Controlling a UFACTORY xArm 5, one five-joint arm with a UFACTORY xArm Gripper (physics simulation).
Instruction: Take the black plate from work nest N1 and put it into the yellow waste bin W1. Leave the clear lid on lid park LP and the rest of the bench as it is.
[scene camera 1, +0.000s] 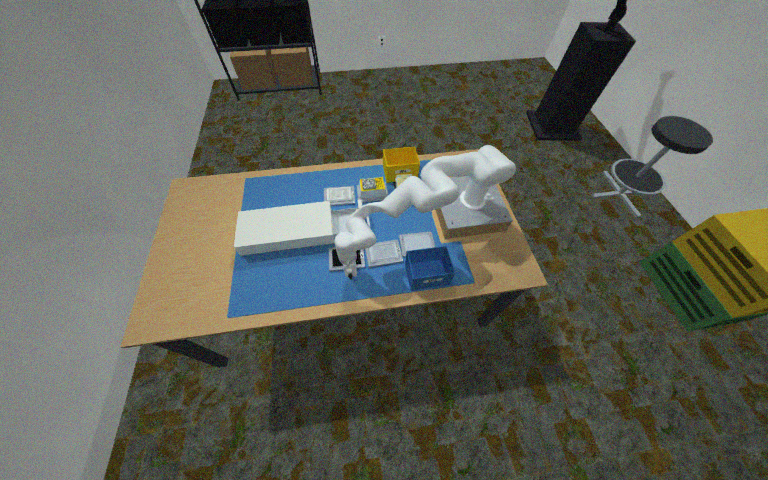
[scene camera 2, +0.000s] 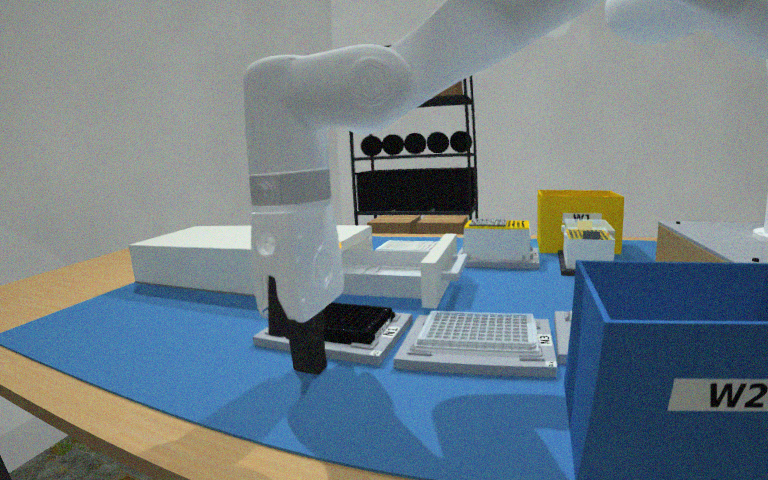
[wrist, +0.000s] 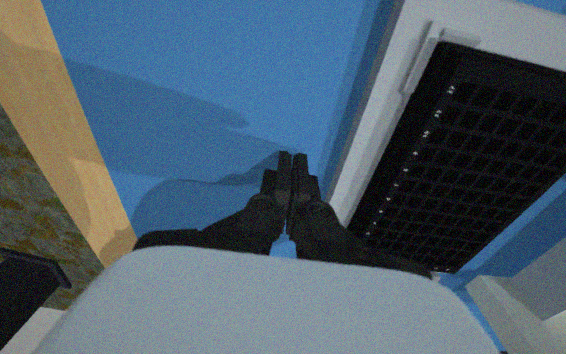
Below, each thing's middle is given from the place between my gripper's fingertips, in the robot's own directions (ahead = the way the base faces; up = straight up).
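There's a black plate (scene camera 2: 344, 323), and my hand is 2 cm below it, 3 cm short of it and 8 cm to the left of it. The drawer (scene camera 2: 421, 275) is 4 cm above my hand, 7 cm ahead of it and 27 cm to the right.
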